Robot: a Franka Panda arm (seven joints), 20 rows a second.
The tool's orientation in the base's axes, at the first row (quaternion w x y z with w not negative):
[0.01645, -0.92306, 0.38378, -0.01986]
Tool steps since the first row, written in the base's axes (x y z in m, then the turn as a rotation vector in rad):
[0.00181, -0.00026, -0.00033, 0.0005, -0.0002, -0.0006]
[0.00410, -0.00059, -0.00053, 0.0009, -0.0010, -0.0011]
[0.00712, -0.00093, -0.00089, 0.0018, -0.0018, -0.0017]
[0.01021, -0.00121, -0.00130, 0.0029, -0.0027, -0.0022]
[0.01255, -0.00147, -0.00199, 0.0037, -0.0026, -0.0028]
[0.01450, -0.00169, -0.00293, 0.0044, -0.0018, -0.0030]
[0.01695, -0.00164, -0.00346, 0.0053, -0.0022, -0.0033]
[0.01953, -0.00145, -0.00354, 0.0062, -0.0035, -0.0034]
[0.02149, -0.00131, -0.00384, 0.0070, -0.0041, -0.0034]
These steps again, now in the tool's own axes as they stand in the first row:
[0.00145, -0.00108, 0.00041, 0.0005, -0.0002, 0.0006]
[0.00329, -0.00246, 0.00072, 0.0013, 0.0001, 0.0011]
[0.00566, -0.00434, 0.00123, 0.0025, 0.0001, 0.0018]
[0.00802, -0.00632, 0.00178, 0.0039, 0.0000, 0.0023]
[0.00984, -0.00776, 0.00258, 0.0044, -0.0007, 0.0029]
[0.01135, -0.00894, 0.00362, 0.0043, -0.0017, 0.0032]
[0.01302, -0.01068, 0.00427, 0.0052, -0.0021, 0.0035]
[0.01470, -0.01264, 0.00448, 0.0068, -0.0018, 0.0036]
[0.01598, -0.01411, 0.00487, 0.0078, -0.0019, 0.0037]

